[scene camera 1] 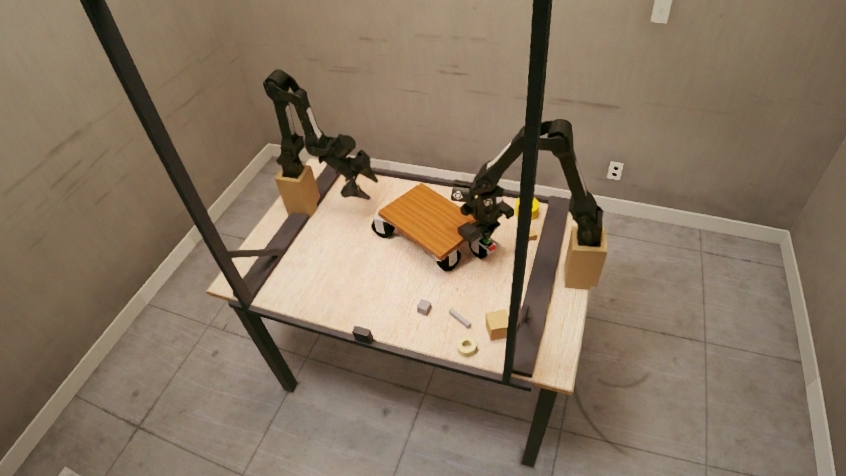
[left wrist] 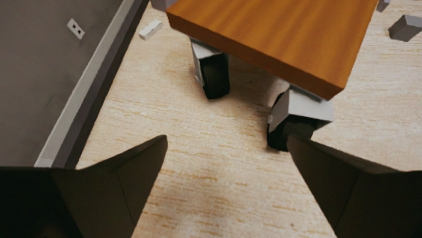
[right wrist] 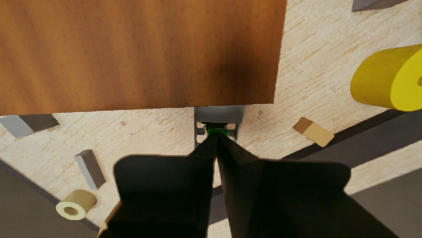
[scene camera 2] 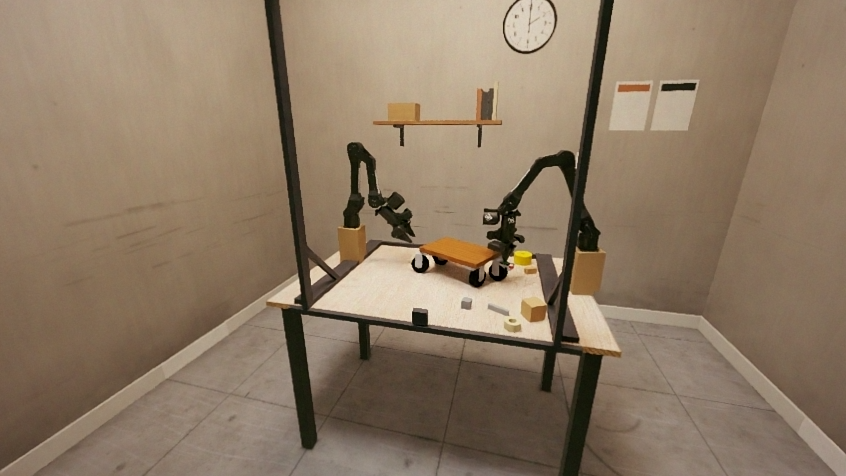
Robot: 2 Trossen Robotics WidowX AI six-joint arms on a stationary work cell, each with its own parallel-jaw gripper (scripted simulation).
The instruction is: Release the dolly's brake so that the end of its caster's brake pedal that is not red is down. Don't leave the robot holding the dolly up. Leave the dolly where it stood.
I see my left gripper, my right gripper and a grey bar.
My left gripper also shows in the left wrist view. My right gripper is seen too in the right wrist view and in scene camera 2.
